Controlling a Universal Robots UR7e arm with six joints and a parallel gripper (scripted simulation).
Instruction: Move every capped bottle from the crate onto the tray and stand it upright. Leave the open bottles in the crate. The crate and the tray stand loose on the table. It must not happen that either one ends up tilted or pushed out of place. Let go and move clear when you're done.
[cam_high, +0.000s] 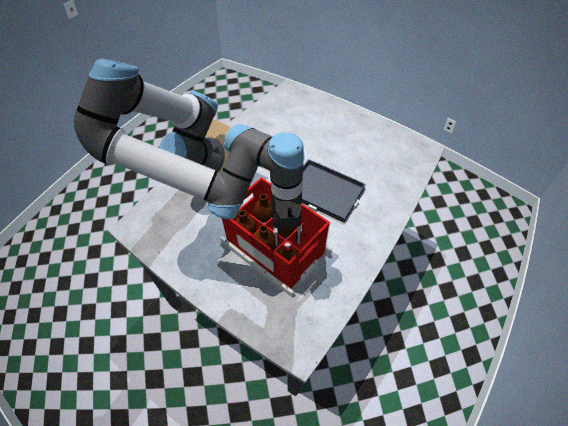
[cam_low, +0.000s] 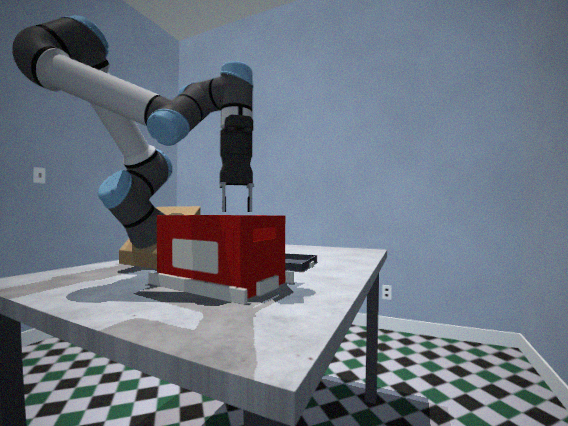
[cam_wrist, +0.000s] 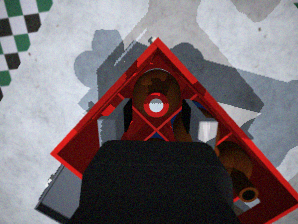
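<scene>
Now: the capped bottle 11 cm below my hand. From my hand the other things lie so: dark tray (12 cm behind, 35 cm to the left, 19 cm below); crate (9 cm behind, 4 cm to the left, 12 cm below).
</scene>
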